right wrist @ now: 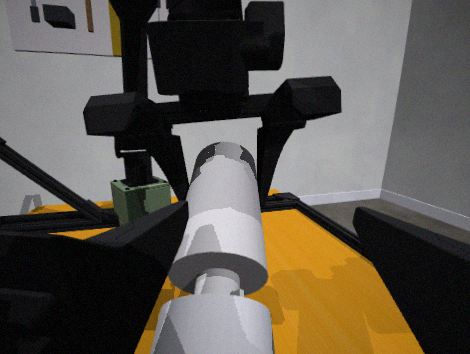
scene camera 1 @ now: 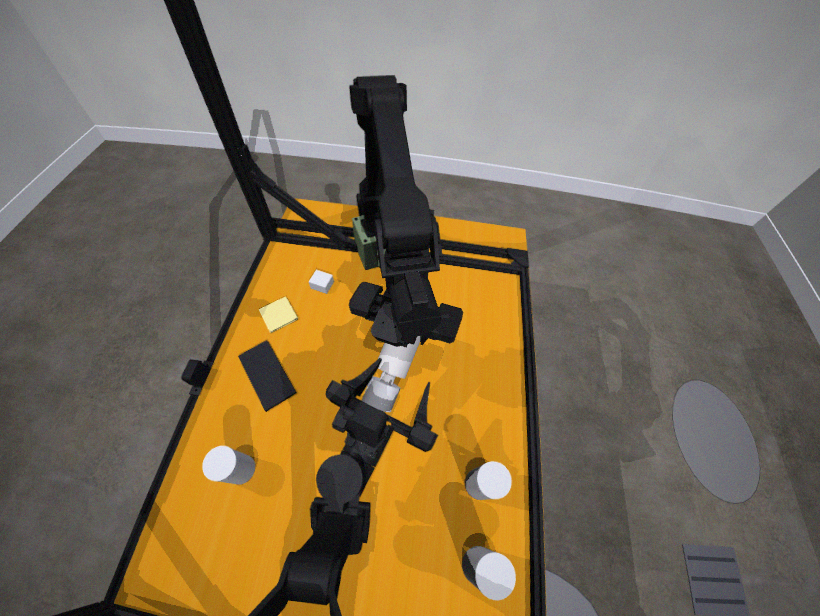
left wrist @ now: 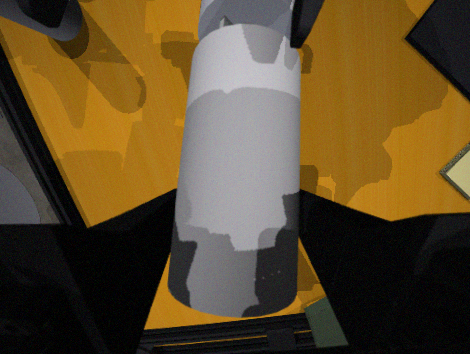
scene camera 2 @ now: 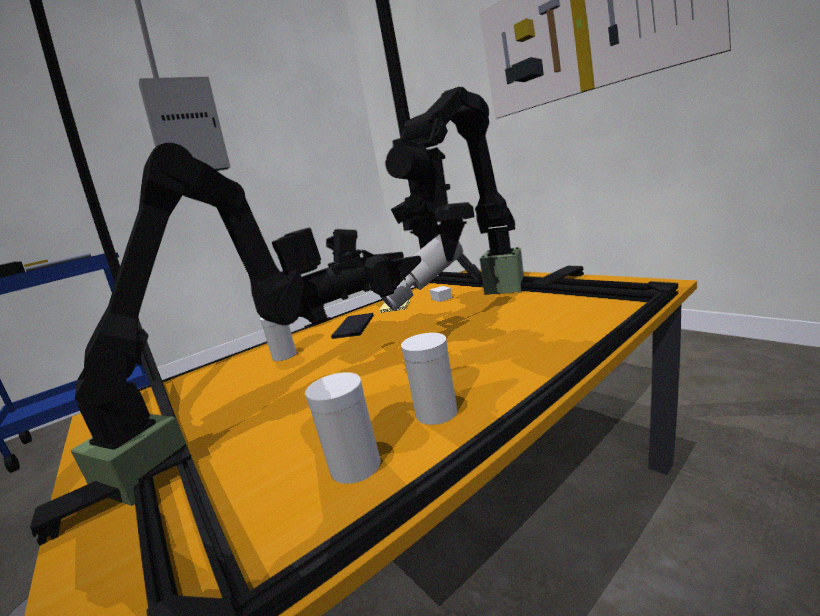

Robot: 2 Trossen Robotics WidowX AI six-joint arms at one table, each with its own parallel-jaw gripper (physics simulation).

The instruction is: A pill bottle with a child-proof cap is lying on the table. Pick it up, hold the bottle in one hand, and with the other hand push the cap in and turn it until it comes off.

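Note:
The white pill bottle (scene camera 1: 399, 360) (scene camera 2: 434, 259) (left wrist: 240, 150) (right wrist: 225, 200) is held tilted above the table. Its cap (scene camera 1: 382, 392) (scene camera 2: 399, 296) (left wrist: 245, 11) (right wrist: 215, 325) is at the lower end; a gap with a narrow neck shows between cap and body. My left gripper (left wrist: 235, 195) (right wrist: 225, 209) is shut on the bottle body near its upper end. My right gripper (scene camera 1: 404, 372) is open, its fingers on both sides of the cap end, one closer than the other. Whether that finger touches the bottle is not clear.
White cylinders (scene camera 1: 490, 480) (scene camera 1: 495, 575) (scene camera 1: 228, 465) stand on the table. In scene camera 1, a black slab (scene camera 1: 267, 375) (scene camera 2: 352, 325), a yellow pad (scene camera 1: 278, 314) and a white block (scene camera 1: 321, 280) (scene camera 2: 440, 293) lie at the left. A black frame (scene camera 1: 532, 397) runs along the table edges.

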